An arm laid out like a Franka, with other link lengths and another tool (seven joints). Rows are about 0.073 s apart.
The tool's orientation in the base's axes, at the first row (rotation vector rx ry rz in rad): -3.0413, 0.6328, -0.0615
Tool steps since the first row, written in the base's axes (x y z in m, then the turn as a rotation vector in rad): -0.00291, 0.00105, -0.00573, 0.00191, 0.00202, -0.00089; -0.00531, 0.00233, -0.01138, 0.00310, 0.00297, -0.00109; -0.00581, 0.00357, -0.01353, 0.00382, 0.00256, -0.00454; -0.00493, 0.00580, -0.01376, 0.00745, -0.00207, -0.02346; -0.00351, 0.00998, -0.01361, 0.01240, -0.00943, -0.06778; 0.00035, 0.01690, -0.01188, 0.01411, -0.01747, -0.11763; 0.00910, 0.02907, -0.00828, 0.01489, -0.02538, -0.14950; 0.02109, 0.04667, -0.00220, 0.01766, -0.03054, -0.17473; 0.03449, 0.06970, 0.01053, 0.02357, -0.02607, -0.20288
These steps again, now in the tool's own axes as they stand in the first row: -0.00327, 0.00044, 0.00562, 0.00092, -0.00257, 0.00103; -0.00616, 0.00045, 0.01118, 0.00162, -0.00391, 0.00131; -0.00718, -0.00039, 0.01334, 0.00233, -0.00368, 0.00477; -0.00727, -0.00278, 0.01366, 0.00691, -0.00009, 0.02372; -0.00763, -0.00718, 0.01369, 0.01298, 0.00655, 0.06801; -0.00680, -0.01513, 0.01231, 0.01617, 0.01532, 0.11766; -0.00353, -0.02992, 0.00943, 0.01904, 0.02359, 0.14932; 0.00062, -0.05107, 0.00436, 0.02284, 0.02828, 0.17451; 0.00411, -0.07804, -0.00714, 0.02557, 0.02301, 0.20301
